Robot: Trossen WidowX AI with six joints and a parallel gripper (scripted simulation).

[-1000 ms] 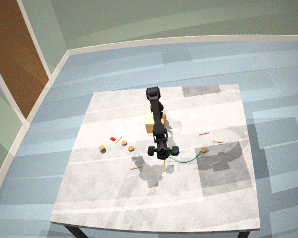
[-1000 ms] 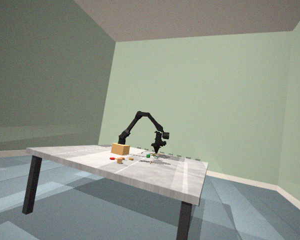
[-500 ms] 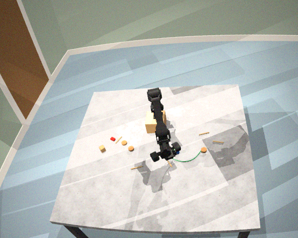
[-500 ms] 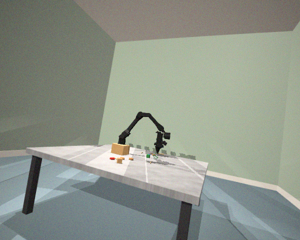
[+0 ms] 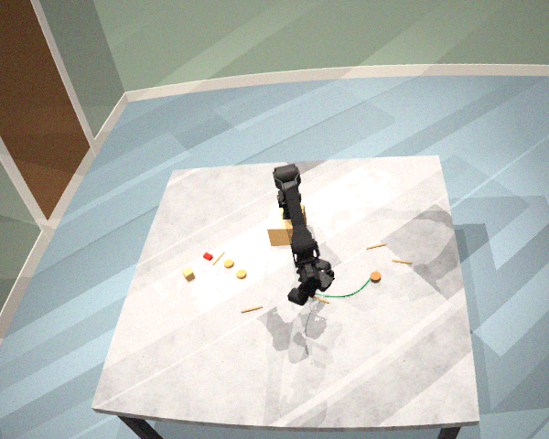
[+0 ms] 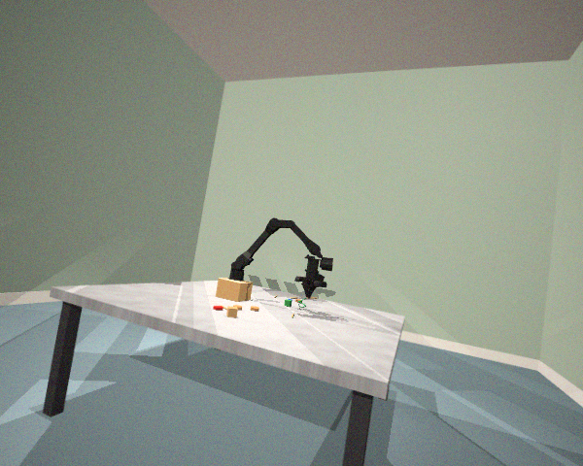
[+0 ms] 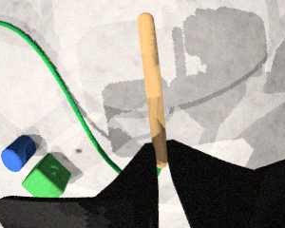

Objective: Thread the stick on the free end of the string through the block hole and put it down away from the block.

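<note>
Now: the thin wooden stick 10 mm to the left of my gripper tip and 10 mm ahead of it. From my gripper tip the other things lie so: green cube (110 mm behind, 50 mm below, 10 mm to the left); blue cylinder (110 mm behind, 50 mm below, 40 mm to the left); round wooden button (220 mm to the left, 120 mm behind, 60 mm below).
</note>
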